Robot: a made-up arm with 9 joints. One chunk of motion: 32 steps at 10 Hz.
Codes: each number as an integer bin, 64 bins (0 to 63) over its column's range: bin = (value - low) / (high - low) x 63, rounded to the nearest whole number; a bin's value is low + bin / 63 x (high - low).
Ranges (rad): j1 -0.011..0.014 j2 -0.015..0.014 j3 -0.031..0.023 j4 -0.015..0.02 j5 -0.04..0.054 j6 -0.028..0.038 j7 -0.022..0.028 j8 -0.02..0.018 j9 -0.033..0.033
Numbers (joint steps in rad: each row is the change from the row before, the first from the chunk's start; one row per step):
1: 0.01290 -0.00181 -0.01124 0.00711 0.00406 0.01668 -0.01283 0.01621 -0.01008
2: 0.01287 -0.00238 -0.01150 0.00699 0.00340 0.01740 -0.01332 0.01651 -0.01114
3: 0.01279 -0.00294 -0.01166 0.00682 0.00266 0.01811 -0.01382 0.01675 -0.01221
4: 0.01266 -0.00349 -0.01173 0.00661 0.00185 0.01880 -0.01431 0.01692 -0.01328
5: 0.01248 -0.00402 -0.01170 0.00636 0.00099 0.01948 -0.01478 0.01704 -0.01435
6: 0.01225 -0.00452 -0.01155 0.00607 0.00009 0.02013 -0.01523 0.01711 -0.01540
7: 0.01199 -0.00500 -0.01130 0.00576 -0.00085 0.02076 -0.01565 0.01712 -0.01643
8: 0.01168 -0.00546 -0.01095 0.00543 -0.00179 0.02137 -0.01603 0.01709 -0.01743
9: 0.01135 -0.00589 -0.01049 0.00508 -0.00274 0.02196 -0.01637 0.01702 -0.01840
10: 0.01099 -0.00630 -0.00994 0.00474 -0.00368 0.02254 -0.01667 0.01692 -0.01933
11: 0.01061 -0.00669 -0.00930 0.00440 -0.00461 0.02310 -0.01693 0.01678 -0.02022
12: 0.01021 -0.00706 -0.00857 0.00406 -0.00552 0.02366 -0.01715 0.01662 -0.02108
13: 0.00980 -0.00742 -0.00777 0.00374 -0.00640 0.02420 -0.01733 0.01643 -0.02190
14: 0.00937 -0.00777 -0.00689 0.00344 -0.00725 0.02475 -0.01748 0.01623 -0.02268
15: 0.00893 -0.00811 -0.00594 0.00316 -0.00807 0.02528 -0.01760 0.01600 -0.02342
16: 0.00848 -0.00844 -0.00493 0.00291 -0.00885 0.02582 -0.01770 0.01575 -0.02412
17: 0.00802 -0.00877 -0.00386 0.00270 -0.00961 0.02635 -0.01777 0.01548 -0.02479
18: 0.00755 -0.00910 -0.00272 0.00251 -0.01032 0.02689 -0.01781 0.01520 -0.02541
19: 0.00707 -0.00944 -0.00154 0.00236 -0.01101 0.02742 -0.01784 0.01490 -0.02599
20: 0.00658 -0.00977 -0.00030 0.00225 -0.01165 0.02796 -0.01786 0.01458 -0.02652
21: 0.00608 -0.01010 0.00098 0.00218 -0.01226 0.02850 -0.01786 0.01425 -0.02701
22: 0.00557 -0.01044 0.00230 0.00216 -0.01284 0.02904 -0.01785 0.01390 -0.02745
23: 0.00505 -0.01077 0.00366 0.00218 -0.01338 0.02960 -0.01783 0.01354 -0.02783
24: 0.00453 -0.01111 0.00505 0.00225 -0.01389 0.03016 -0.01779 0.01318 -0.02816
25: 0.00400 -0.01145 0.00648 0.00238 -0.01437 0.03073 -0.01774 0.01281 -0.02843
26: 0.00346 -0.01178 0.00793 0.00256 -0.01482 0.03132 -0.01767 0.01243 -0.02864
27: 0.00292 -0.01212 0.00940 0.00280 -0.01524 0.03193 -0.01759 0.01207 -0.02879
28: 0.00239 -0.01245 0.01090 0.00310 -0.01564 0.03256 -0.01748 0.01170 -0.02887
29: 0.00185 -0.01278 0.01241 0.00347 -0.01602 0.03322 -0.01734 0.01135 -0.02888
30: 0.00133 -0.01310 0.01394 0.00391 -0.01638 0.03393 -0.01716 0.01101 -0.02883
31: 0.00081 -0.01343 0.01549 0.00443 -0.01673 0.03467 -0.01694 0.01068 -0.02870
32: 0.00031 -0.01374 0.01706 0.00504 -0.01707 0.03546 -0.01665 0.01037 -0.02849
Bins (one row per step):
1: 60 29 23 40 30 43 12 60 22
2: 60 27 23 40 29 43 11 61 21
3: 60 26 23 39 29 44 10 61 20
4: 60 25 22 39 28 45 10 61 19
5: 59 24 23 38 27 45 9 61 18
6: 59 23 23 38 27 46 9 62 17
7: 58 22 23 37 26 47 8 62 16
8: 57 21 23 37 26 47 8 61 15
9: 56 20 24 36 25 48 7 61 14
10: 55 19 25 36 24 48 7 61 13
11: 54 18 25 35 24 49 6 61 12
12: 53 17 26 34 23 49 6 61 11
13: 52 16 27 34 23 50 6 60 11
14: 51 16 28 33 22 50 6 60 10
15: 50 15 29 33 21 51 6 60 9
16: 49 14 30 32 21 51 5 59 8
17: 48 14 32 32 20 52 5 59 8
18: 47 13 33 32 20 52 5 58 7
19: 46 12 34 31 19 53 5 58 7
20: 44 11 36 31 19 53 5 57 6
21: 43 11 37 31 19 54 5 57 6
22: 42 10 39 31 18 54 5 56 5
23: 40 9 40 31 18 55 5 56 5
24: 39 8 42 31 17 56 5 55 5
25: 38 8 44 31 17 56 5 54 4
26: 36 7 45 32 17 57 5 54 4
27: 35 6 47 32 17 57 6 53 4
28: 34 6 49 33 16 58 6 53 4
29: 32 5 51 33 16 58 6 52 4
30: 31 4 52 34 16 59 6 51 4
31: 30 3 54 35 16 60 6 51 4
32: 29 3 56 36 15 61 7 50 4

